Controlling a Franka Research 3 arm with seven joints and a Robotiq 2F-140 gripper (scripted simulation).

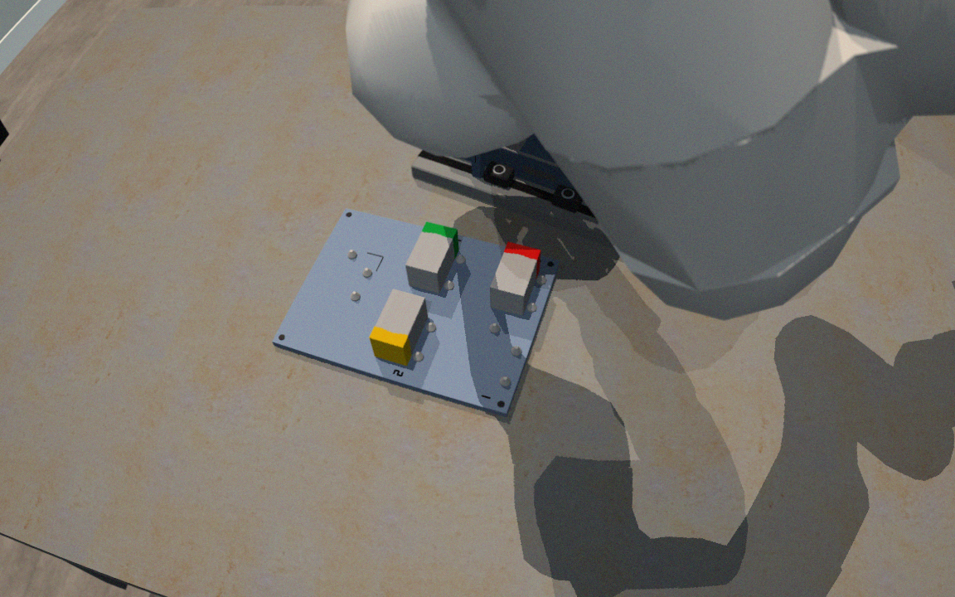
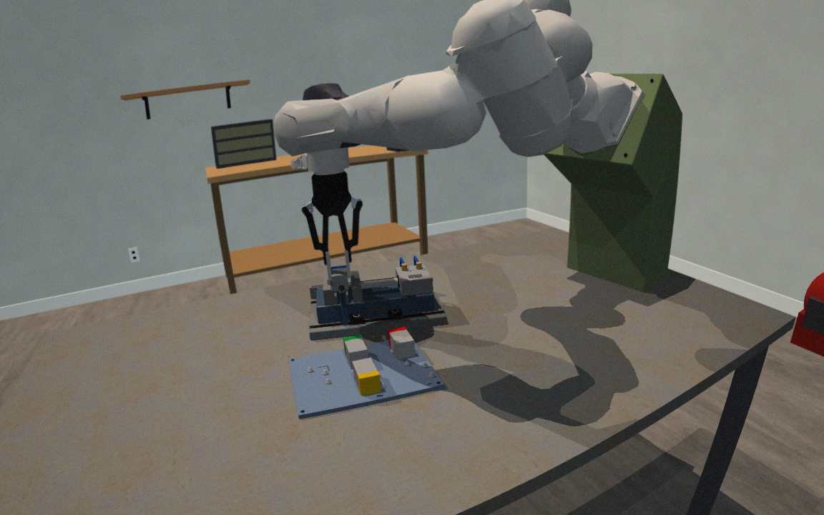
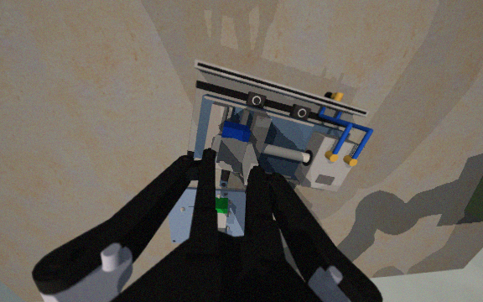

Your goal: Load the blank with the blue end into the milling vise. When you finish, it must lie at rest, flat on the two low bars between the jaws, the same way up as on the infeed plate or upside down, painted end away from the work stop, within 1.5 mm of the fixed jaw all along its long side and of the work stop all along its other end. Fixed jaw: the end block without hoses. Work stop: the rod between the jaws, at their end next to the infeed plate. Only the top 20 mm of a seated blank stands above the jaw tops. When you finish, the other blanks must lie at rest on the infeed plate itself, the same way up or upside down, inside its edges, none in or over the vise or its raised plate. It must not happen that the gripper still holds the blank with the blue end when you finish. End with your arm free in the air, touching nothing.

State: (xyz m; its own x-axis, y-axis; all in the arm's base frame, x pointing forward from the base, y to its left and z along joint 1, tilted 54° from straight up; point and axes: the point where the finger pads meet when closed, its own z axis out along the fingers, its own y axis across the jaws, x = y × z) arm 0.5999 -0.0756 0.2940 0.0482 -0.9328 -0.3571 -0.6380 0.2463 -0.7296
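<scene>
The blue-ended blank is 40 mm below my hand. From my hand the other things lie so: fixed jaw: 30 mm ahead, 60 mm below; then grey rod: 90 mm behind, 10 mm to the right, 60 mm below; then work stop: 10 mm behind, 50 mm to the left, 50 mm below.
</scene>
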